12 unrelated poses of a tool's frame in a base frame.
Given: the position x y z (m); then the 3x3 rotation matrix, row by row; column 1 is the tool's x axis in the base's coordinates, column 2 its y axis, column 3 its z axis. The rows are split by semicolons.
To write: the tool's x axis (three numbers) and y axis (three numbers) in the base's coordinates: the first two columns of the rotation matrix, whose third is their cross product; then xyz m. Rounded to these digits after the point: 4 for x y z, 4 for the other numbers.
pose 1, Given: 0.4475 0.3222 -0.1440; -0.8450 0.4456 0.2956; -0.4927 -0.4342 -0.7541; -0.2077 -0.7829 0.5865
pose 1, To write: -0.8450 -0.4927 -0.2077 0.4456 -0.4342 -0.7829 0.4475 0.3222 -0.1440
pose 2, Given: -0.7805 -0.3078 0.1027; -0.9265 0.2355 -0.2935; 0.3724 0.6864 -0.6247; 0.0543 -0.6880 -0.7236
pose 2, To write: -0.9265 0.3724 0.0543 0.2355 0.6864 -0.6880 -0.7805 -0.3078 0.1027
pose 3, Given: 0.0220 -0.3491 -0.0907; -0.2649 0.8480 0.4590; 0.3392 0.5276 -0.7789; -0.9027 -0.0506 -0.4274
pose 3, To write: -0.2649 0.3392 -0.9027 0.8480 0.5276 -0.0506 0.0220 -0.3491 -0.0907
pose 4, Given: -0.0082 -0.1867 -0.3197; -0.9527 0.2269 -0.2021; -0.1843 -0.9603 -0.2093; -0.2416 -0.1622 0.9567
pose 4, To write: -0.9527 -0.1843 -0.2416 0.2269 -0.9603 -0.1622 -0.0082 -0.1867 -0.3197
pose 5, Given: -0.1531 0.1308 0.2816; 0.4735 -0.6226 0.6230; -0.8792 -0.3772 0.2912; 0.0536 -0.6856 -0.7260
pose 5, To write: 0.4735 -0.8792 0.0536 -0.6226 -0.3772 -0.6856 -0.1531 0.1308 0.2816
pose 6, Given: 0.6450 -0.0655 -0.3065; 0.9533 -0.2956 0.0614; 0.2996 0.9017 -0.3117; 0.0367 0.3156 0.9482
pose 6, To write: 0.9533 0.2996 0.0367 -0.2956 0.9017 0.3156 0.6450 -0.0655 -0.3065
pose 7, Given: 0.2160 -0.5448 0.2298; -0.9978 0.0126 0.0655; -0.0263 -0.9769 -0.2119; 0.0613 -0.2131 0.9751
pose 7, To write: -0.9978 -0.0263 0.0613 0.0126 -0.9769 -0.2131 0.2160 -0.5448 0.2298
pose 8, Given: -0.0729 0.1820 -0.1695; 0.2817 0.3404 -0.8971; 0.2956 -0.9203 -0.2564; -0.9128 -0.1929 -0.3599
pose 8, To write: 0.2817 0.2956 -0.9128 0.3404 -0.9203 -0.1929 -0.0729 0.1820 -0.1695
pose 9, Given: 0.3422 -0.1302 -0.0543; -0.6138 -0.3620 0.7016; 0.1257 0.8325 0.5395; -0.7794 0.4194 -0.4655
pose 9, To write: -0.6138 0.1257 -0.7794 -0.3620 0.8325 0.4194 0.3422 -0.1302 -0.0543
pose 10, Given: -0.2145 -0.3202 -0.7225; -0.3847 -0.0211 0.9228; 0.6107 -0.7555 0.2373; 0.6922 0.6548 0.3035
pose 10, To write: -0.3847 0.6107 0.6922 -0.0211 -0.7555 0.6548 -0.2145 -0.3202 -0.7225
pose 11, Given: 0.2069 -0.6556 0.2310; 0.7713 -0.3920 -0.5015; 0.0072 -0.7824 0.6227; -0.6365 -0.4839 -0.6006
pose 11, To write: 0.7713 0.0072 -0.6365 -0.3920 -0.7824 -0.4839 0.2069 -0.6556 0.2310
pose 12, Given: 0.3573 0.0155 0.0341; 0.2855 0.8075 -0.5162; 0.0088 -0.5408 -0.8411; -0.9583 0.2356 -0.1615
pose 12, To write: 0.2855 0.0088 -0.9583 0.8075 -0.5408 0.2356 0.3573 0.0155 0.0341
